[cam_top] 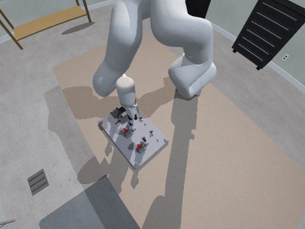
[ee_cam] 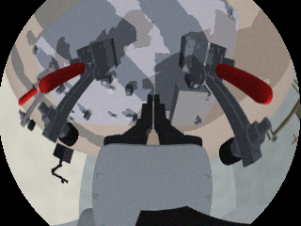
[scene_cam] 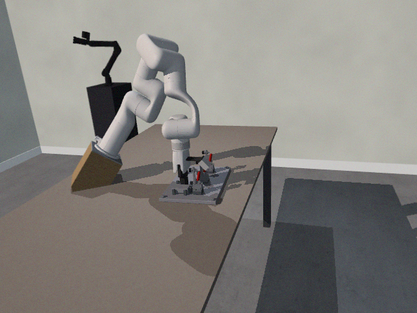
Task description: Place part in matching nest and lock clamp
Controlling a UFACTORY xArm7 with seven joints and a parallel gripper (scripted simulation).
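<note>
Right now my hand is 5 cm to the left of the grey block part, 1 cm short of it and 1 cm above it. The rest, counted from my hand: grey fixture plate 7 cm to the left, 3 cm below, 3 cm ahead.
</note>
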